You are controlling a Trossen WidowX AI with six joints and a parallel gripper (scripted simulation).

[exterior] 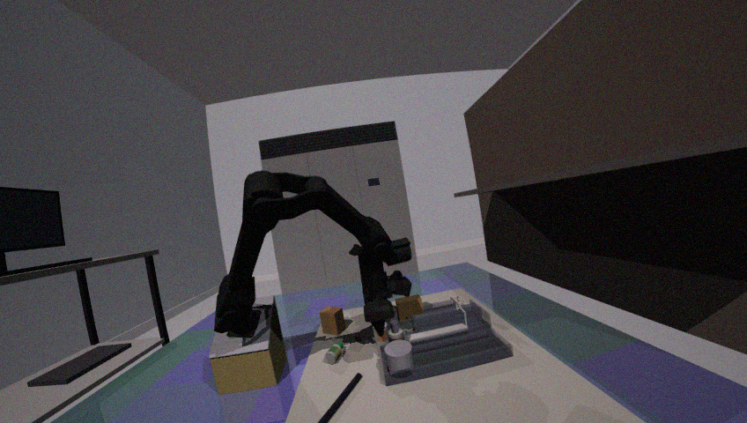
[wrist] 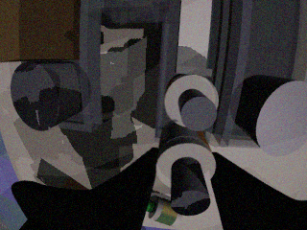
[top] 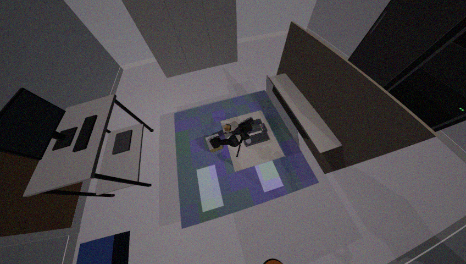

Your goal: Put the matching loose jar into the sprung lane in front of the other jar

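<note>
My gripper tip is 16 cm short of the dark grey lane rack, 3 cm to the right of it and 4 cm above it. Also, from my gripper tip: brown box (15 cm behind, 14 cm to the left, 2 cm below); then black rod (9 cm behind, 14 cm to the right, 5 cm below).
</note>
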